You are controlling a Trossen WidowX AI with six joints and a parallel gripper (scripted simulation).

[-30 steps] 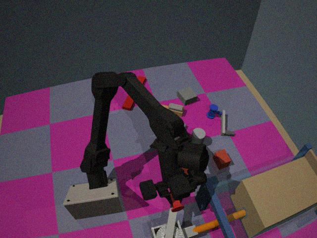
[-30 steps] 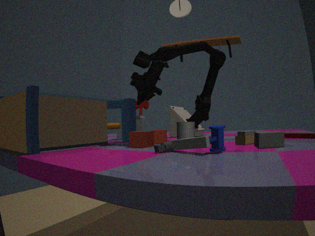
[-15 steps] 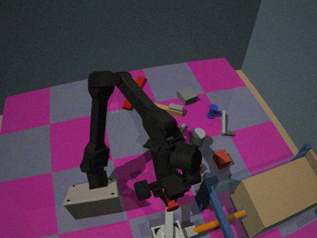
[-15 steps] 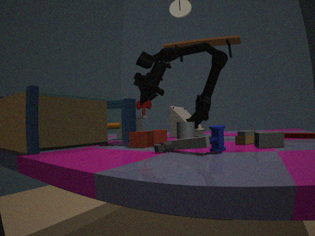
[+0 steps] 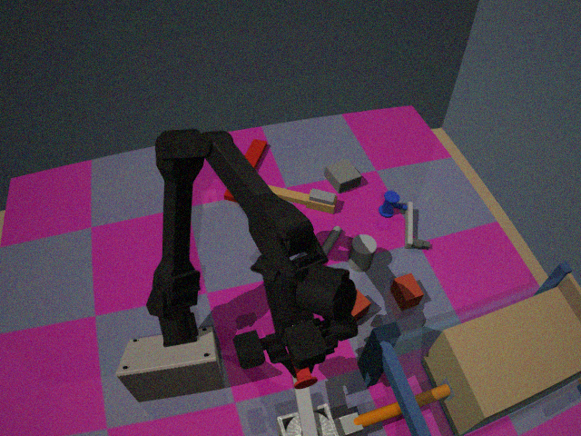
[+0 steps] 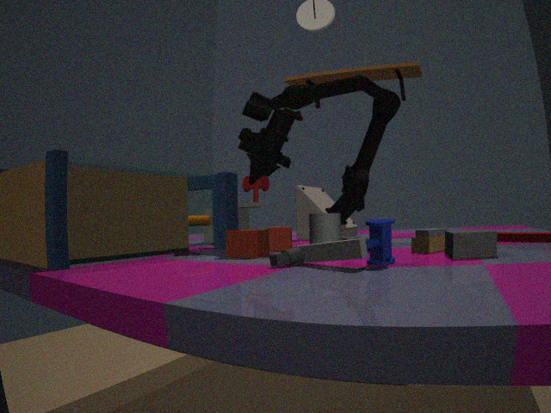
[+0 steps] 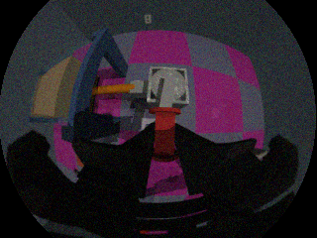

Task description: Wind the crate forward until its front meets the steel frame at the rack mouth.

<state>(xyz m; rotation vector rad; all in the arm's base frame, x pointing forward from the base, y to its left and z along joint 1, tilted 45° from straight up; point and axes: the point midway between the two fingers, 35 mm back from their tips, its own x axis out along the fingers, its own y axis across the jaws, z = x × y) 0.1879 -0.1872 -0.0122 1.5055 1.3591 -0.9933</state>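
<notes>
My gripper tip is now 40 mm above the winch handle with red hub and 30 mm to the left of it. The rest, counted from my gripper tip: winch 110 mm below, 100 mm to the right, 20 mm behind; then blue steel frame 150 mm ahead, 90 mm to the right, 40 mm below; then red knob 10 mm to the left, 10 mm below.
</notes>
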